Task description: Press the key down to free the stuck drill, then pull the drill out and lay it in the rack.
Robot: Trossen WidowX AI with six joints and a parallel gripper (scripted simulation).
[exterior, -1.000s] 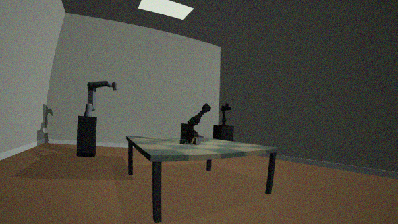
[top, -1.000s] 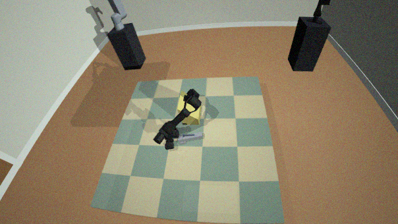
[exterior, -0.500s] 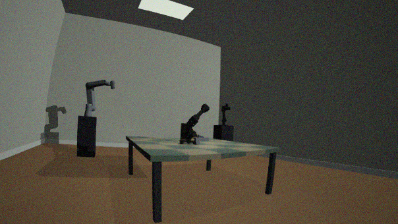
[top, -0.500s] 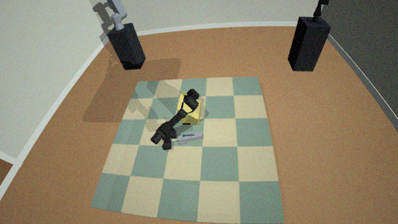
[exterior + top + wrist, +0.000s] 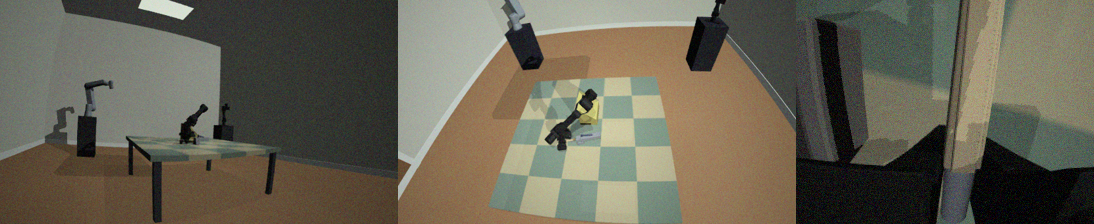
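Right now my gripper tip is 1 cm past the drill, 4 cm to the right of it and 4 cm below it. The rest, counted from my gripper tip: dark round housing (4 cm behind, 18 cm to the left, 3 cm above).
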